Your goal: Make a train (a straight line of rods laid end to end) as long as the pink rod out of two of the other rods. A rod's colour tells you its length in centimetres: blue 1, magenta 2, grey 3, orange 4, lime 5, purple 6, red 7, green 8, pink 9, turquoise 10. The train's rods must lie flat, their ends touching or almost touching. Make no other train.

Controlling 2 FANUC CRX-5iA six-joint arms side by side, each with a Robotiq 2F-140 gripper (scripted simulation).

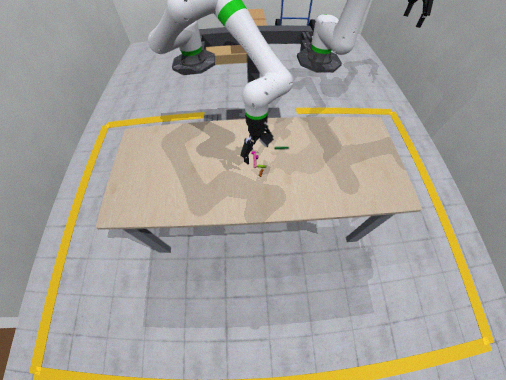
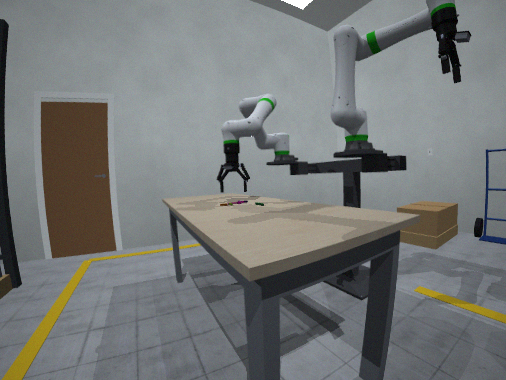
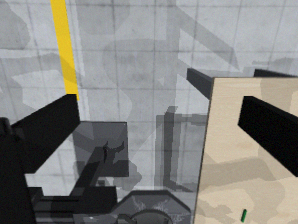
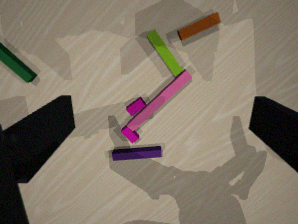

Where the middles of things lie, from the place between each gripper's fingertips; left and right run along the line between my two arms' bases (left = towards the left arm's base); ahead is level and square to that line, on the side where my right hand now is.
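The pink rod [image 4: 184, 76] sits 7 cm below my right hand, 1 cm behind it and 1 cm to the right of it. As for my left gripper [image 2: 452, 77], it is 54 cm above the rod, 60 cm short of it and 91 cm to the left of it. Going by its middle, the pink rod is nearer to my right hand than to my left gripper.
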